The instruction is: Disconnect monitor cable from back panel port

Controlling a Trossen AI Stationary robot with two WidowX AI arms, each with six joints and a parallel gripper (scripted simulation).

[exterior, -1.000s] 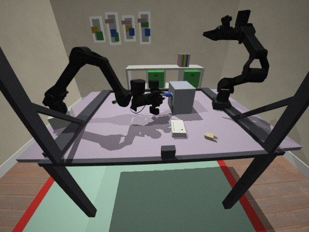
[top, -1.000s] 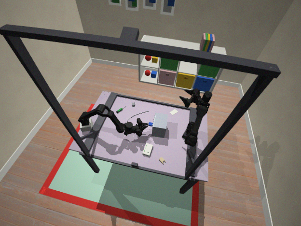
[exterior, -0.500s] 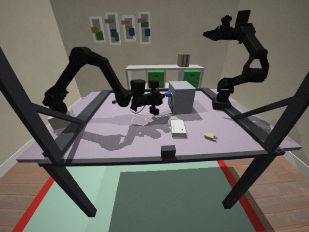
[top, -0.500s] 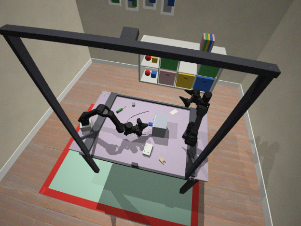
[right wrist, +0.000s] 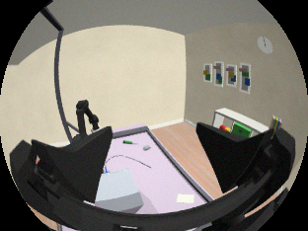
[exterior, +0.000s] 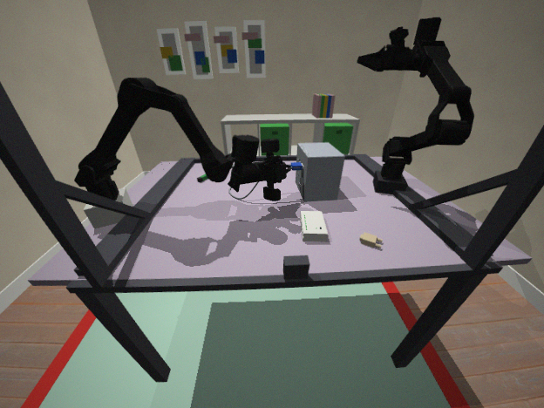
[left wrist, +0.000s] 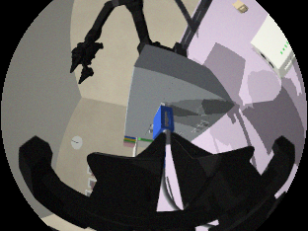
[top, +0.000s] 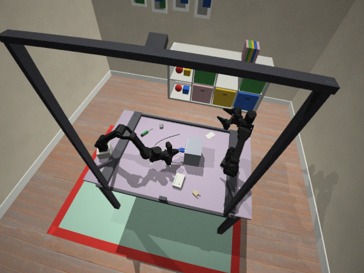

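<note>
My left gripper is now 30 mm short of the blue plug, 50 mm to the left of it and 10 mm above it. The rest, counted from my left hand: back panel 50 mm ahead, 80 mm to the right, 30 mm below; grey box 50 mm ahead, 140 mm to the right, 40 mm below; white device 170 mm behind, 50 mm to the right, 100 mm below.
</note>
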